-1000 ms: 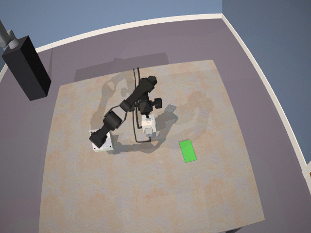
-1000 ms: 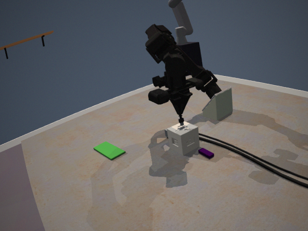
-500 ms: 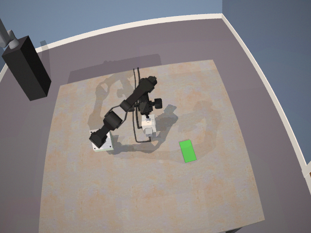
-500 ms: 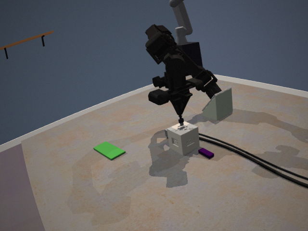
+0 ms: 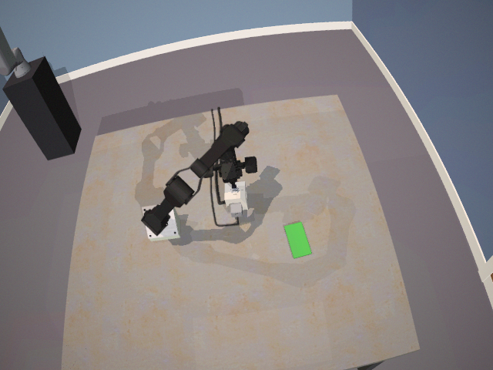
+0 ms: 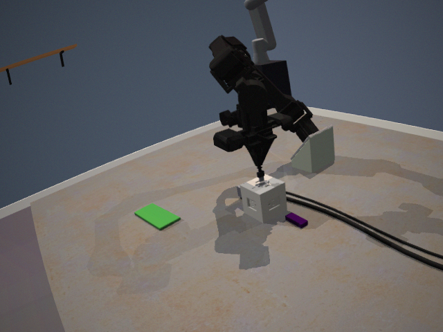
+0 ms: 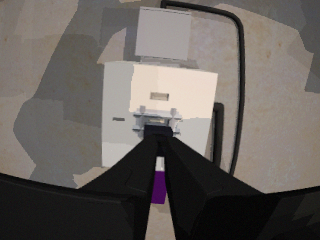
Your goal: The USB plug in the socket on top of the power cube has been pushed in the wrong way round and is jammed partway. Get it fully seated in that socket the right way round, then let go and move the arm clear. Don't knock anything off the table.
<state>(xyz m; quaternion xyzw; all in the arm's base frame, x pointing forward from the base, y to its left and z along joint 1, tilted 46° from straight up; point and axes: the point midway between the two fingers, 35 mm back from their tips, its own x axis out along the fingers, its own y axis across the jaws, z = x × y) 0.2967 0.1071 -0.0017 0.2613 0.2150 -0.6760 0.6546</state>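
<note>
Now: the usb plug 20 mm below my gripper tip. The rest, counted from my gripper tip: purple block: 120 mm below, 100 mm to the left, 10 mm behind; socket: 50 mm below; flat green pad: 210 mm to the right, 200 mm ahead, 120 mm below.
</note>
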